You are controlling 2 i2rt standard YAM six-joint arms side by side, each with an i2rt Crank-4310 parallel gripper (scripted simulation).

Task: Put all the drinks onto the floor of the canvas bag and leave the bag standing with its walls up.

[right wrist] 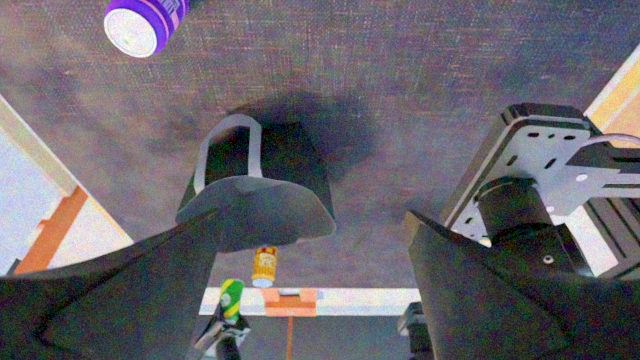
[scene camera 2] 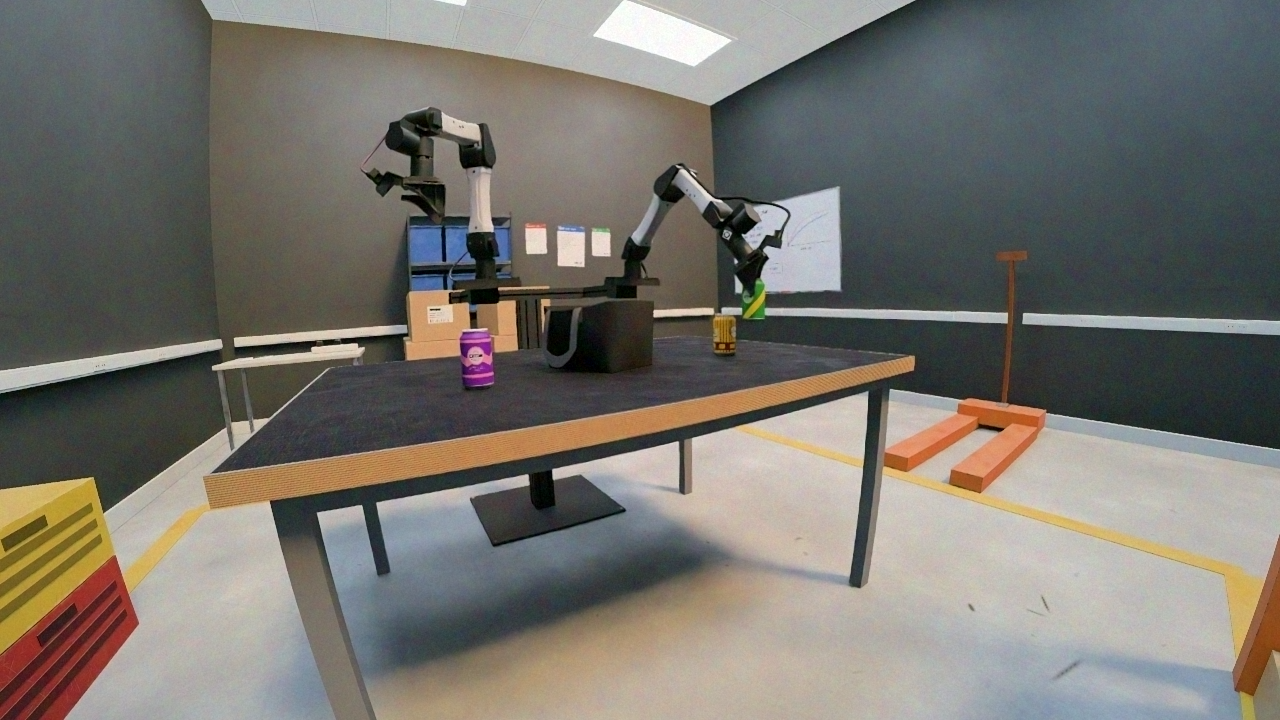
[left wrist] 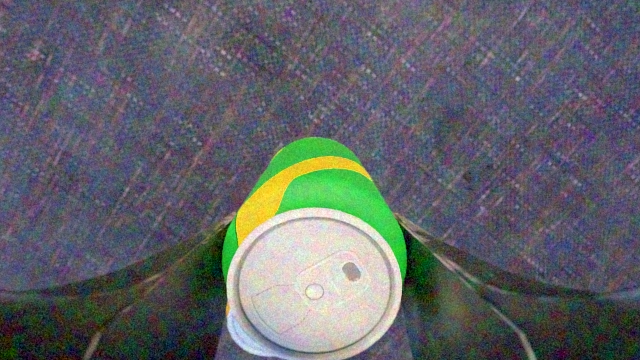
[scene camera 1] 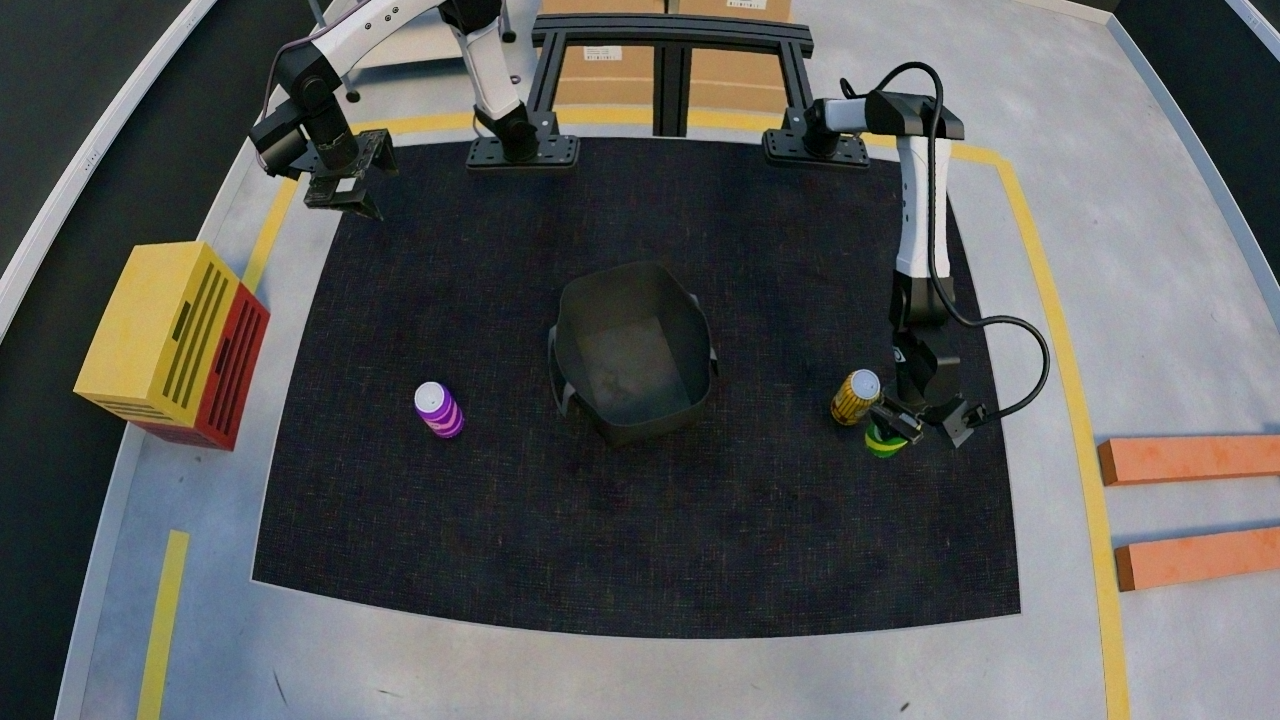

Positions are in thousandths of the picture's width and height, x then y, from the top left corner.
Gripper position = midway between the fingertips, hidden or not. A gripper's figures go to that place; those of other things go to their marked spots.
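Left gripper, mine (scene camera 2: 590, 410), 128 cm from the lens. My right gripper (scene camera 2: 344, 308), 117 cm from the lens. Purple can (scene camera 2: 371, 480), 92 cm from the lens.
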